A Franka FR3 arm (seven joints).
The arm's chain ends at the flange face. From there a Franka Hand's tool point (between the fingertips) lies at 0.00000 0.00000 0.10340 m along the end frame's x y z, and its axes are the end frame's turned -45 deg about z.
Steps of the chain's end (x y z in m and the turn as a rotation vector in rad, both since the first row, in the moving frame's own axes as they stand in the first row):
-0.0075 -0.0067 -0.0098 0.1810 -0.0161 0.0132
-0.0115 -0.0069 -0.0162 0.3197 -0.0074 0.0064
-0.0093 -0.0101 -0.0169 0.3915 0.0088 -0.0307
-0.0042 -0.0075 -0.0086 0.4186 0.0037 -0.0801
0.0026 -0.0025 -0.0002 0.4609 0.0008 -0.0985
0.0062 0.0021 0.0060 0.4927 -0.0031 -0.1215
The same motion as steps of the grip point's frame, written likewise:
0.0115 -0.0243 -0.0115 0.1394 0.1166 0.0132
0.0193 -0.0364 -0.0214 0.2313 0.2208 0.0064
0.0287 -0.0414 -0.0247 0.2706 0.2831 -0.0307
0.0311 -0.0389 -0.0175 0.2934 0.2986 -0.0801
0.0345 -0.0340 -0.0110 0.3253 0.3265 -0.0985
0.0350 -0.0310 -0.0063 0.3506 0.3462 -0.1215

